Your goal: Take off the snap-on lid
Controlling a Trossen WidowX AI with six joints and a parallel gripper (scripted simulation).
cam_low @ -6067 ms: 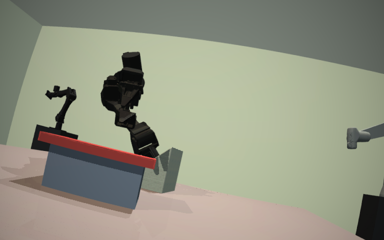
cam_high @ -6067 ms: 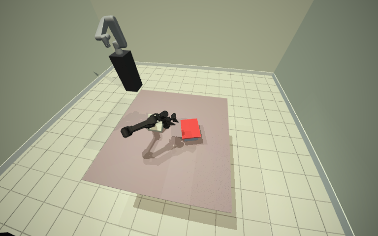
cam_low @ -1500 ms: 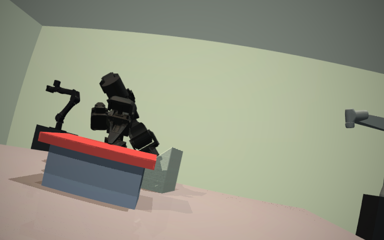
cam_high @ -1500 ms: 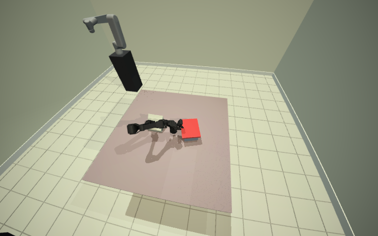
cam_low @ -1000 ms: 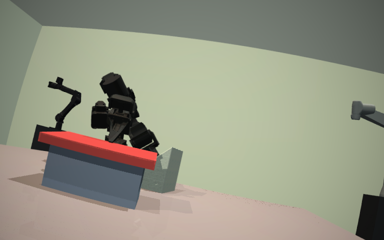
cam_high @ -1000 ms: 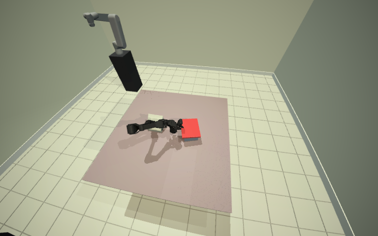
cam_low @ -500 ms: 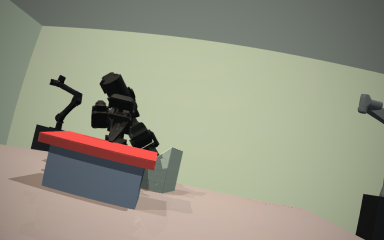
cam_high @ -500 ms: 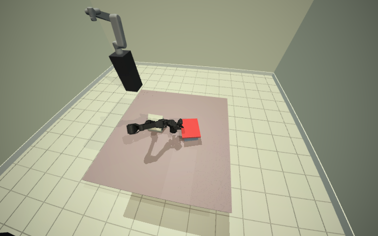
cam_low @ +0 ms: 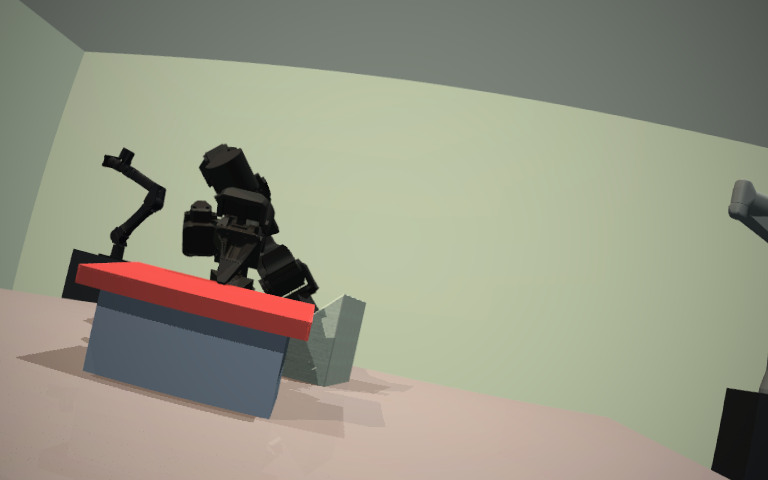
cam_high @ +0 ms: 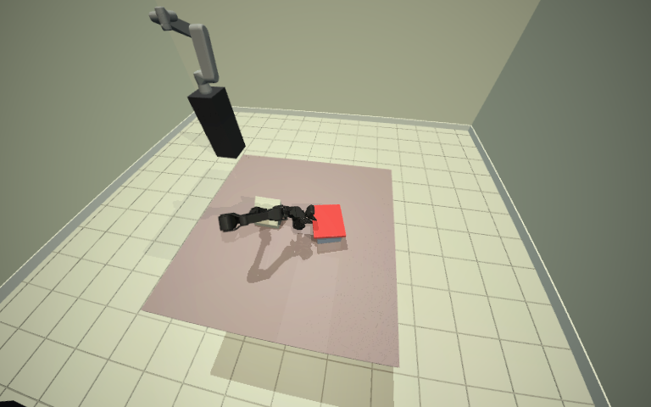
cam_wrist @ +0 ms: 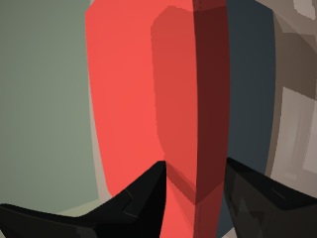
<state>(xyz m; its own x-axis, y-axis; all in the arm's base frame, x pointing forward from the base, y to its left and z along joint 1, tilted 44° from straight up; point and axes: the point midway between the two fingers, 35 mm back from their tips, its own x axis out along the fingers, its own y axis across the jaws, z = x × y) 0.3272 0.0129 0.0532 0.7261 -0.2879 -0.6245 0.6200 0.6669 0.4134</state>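
The red lid lies 7 cm ahead of my gripper tip and 2 cm to the left of it. Round my gripper tip: storage box 7 cm ahead, 6 cm below, 2 cm to the left.
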